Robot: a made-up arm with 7 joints.
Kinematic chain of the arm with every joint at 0, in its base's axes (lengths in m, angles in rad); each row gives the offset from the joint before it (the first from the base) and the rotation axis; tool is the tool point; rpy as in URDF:
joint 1: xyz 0 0 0.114 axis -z
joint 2: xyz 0 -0.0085 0.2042 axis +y
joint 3: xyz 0 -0.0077 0.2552 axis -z
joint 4: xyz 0 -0.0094 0.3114 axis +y
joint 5: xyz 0 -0.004 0.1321 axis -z
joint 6: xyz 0 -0.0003 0.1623 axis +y
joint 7: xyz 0 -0.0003 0.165 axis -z
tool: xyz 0 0 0 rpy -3.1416 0 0
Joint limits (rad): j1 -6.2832..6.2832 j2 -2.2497..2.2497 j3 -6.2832..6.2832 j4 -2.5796..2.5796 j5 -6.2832..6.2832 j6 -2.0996..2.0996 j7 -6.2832..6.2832
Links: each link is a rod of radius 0.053 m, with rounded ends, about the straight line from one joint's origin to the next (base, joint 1, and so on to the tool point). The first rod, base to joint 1, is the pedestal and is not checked.
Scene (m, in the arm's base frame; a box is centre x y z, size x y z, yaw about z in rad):
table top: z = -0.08
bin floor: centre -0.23 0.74 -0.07 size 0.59 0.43 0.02 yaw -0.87
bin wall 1: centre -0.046 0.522 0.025 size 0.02 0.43 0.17 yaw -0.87
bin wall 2: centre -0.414 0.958 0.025 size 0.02 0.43 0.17 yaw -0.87
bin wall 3: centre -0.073 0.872 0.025 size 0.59 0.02 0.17 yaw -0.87
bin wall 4: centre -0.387 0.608 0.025 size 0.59 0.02 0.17 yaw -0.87
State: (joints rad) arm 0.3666 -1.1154 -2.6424 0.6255 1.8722 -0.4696 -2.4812
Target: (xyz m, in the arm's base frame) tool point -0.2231 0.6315 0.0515
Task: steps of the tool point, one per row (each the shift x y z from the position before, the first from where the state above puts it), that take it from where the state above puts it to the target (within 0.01 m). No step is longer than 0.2 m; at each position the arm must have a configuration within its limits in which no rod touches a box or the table.
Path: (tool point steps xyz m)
1: 0.1239 0.1293 -0.0764
2: 0.1594 0.0880 -0.0614
3: 0.1757 0.0359 -0.0442
4: 0.1701 -0.0185 -0.0268
5: -0.0053 0.0077 -0.1061
6: 0.0053 -0.0077 -0.1103

